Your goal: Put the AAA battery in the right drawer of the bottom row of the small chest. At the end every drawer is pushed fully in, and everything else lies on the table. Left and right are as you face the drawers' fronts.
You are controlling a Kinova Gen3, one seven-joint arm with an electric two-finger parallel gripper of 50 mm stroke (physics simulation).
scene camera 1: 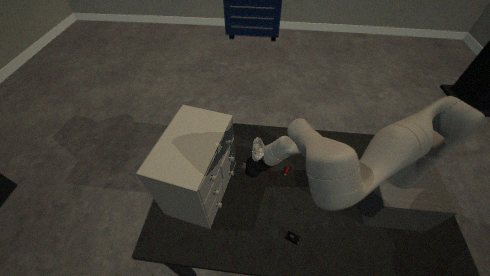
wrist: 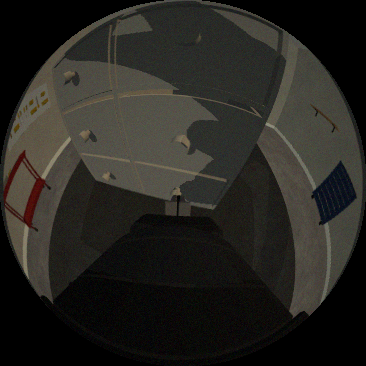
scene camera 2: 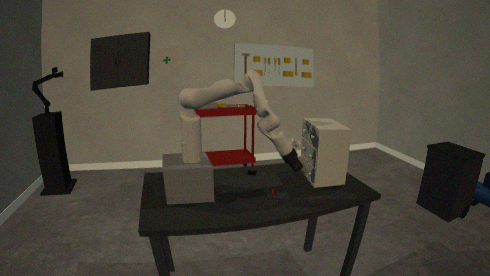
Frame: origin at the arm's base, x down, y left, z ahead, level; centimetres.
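Where they show: gripper, fingertip midpoint: (scene camera 1: 236,171) (wrist: 177,201) (scene camera 2: 306,173); arm's base at its link origin: (scene camera 1: 399,176) (scene camera 2: 192,159).
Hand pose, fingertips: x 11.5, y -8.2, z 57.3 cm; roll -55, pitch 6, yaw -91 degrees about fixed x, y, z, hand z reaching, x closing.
Things, the pixels of their top centre, and the offset from my fingertips. "spot": a spot on its surface instead. Level surfaces: height alone.
- small white chest at its top centre: (wrist: 154,30) (scene camera 1: 188,141) (scene camera 2: 326,123) dx -24.9, dy +4.4, dz +13.9 cm
- right bottom drawer's knob at a spot on its surface: (wrist: 176,191) spot: dx -0.2, dy +0.1, dz +1.7 cm
- AAA battery at its top centre: (scene camera 1: 286,170) (scene camera 2: 273,191) dx +4.7, dy -3.8, dz -21.3 cm
- small black object at its top centre: (scene camera 1: 293,237) (scene camera 2: 251,171) dx +3.9, dy +24.1, dz -21.3 cm
- dark table at its surface level: dx +5.7 cm
The small white chest (scene camera 1: 186,137) (scene camera 2: 331,155) (wrist: 150,117) stands on the table with its knobbed drawer fronts facing the arm. Its drawers look pushed in, though a small gap is too dark to rule out. My gripper (scene camera 1: 239,167) (wrist: 177,201) is shut and empty, its tips close in front of the right bottom drawer's knob (wrist: 176,191). I cannot tell whether they touch it. In the scene camera 2 view its fingertips are too dark to make out. A small red cylinder, apparently the AAA battery (scene camera 1: 286,171) (scene camera 2: 273,192), lies on the table behind the gripper.
A small black object (scene camera 1: 293,237) (scene camera 2: 252,172) lies on the dark table (scene camera 1: 175,240) (scene camera 2: 235,222), away from the chest. The arm's base block (scene camera 2: 189,185) stands at the table's other end. A red cart (scene camera 2: 227,158) stands behind the table.
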